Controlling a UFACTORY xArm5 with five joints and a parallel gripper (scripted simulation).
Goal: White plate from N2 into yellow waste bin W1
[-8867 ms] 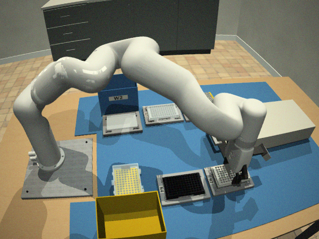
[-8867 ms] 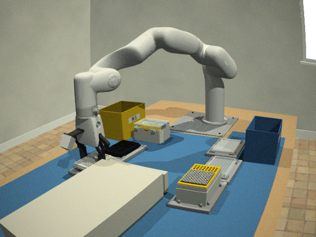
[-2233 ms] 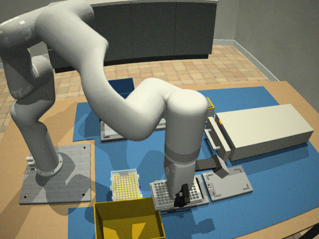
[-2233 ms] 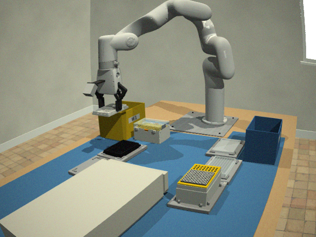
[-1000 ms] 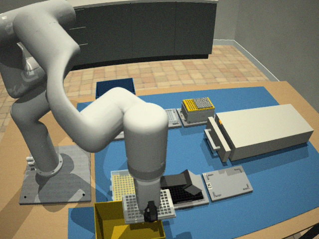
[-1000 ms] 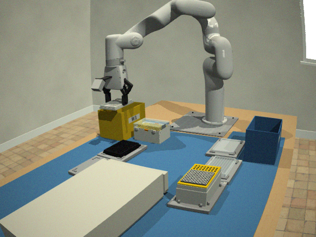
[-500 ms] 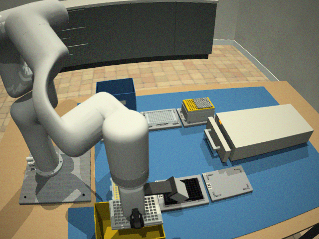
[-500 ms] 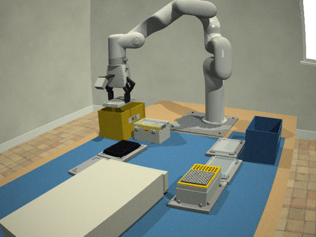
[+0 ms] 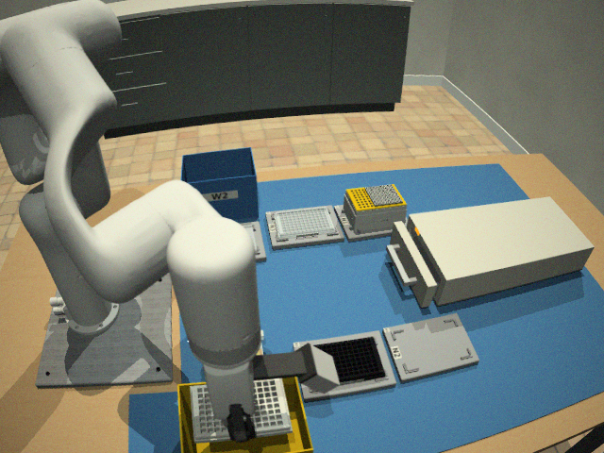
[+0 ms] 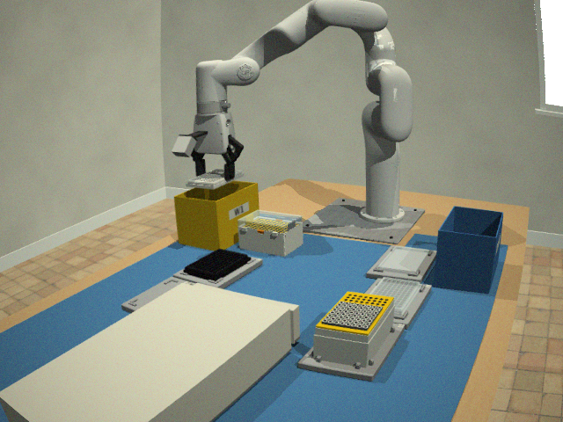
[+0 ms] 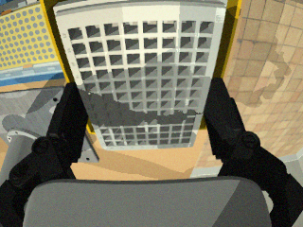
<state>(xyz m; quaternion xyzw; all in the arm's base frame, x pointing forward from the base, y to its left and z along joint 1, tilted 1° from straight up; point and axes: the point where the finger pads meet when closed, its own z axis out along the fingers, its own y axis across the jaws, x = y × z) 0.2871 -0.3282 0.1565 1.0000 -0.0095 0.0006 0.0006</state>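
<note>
Right now my hand is 10 mm above the white plate. Round my hand: yellow waste bin W1: 120 mm below; black plate: 190 mm ahead, 130 mm to the left, 140 mm below; grey nest N2: 360 mm ahead, 120 mm to the left, 150 mm below.
</note>
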